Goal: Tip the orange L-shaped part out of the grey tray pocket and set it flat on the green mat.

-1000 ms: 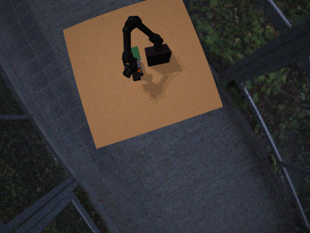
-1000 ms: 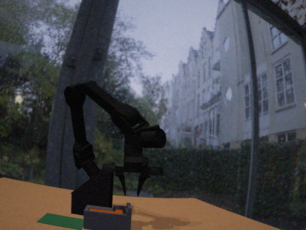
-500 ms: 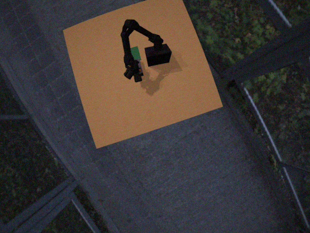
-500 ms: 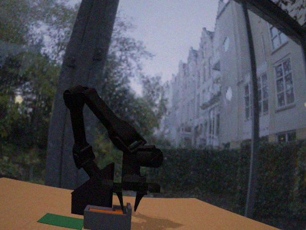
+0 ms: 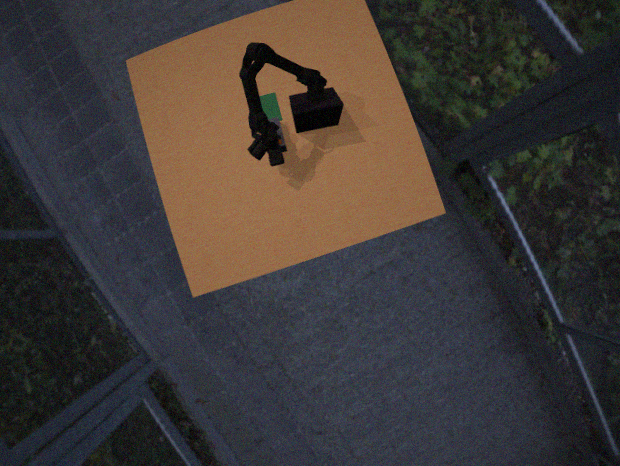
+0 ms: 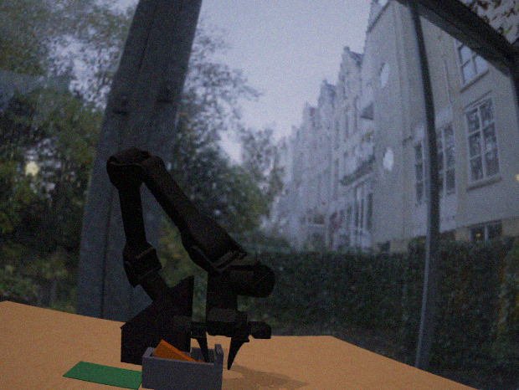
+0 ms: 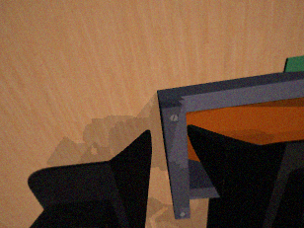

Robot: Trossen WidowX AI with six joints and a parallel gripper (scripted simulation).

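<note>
The orange L-shaped part lies 50 mm to the right of my gripper tip and 20 mm behind it. From my gripper tip the other things lie so: green mat: 220 mm to the right, 60 mm below, 50 mm behind.
</note>
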